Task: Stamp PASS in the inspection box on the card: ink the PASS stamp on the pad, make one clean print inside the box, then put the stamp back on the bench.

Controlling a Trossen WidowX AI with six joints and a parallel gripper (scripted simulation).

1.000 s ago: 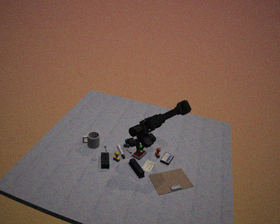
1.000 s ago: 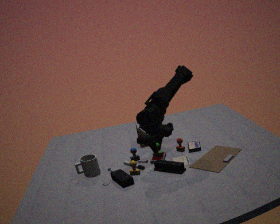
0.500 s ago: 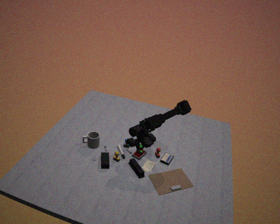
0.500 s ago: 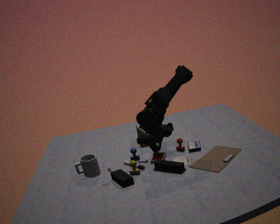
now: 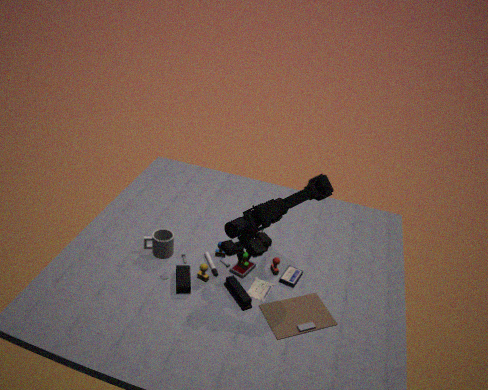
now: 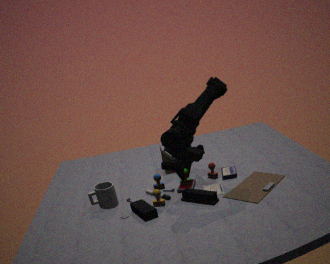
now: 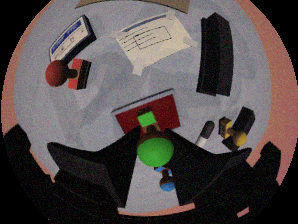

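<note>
The green-knobbed stamp is right at my gripper tip. Round my gripper tip: blue-knobbed stamp (11 cm to the right, 3 cm behind, 2 cm below); then white marker (10 cm to the right, 5 cm ahead, 3 cm below); then red ink pad (3 cm below).
</note>
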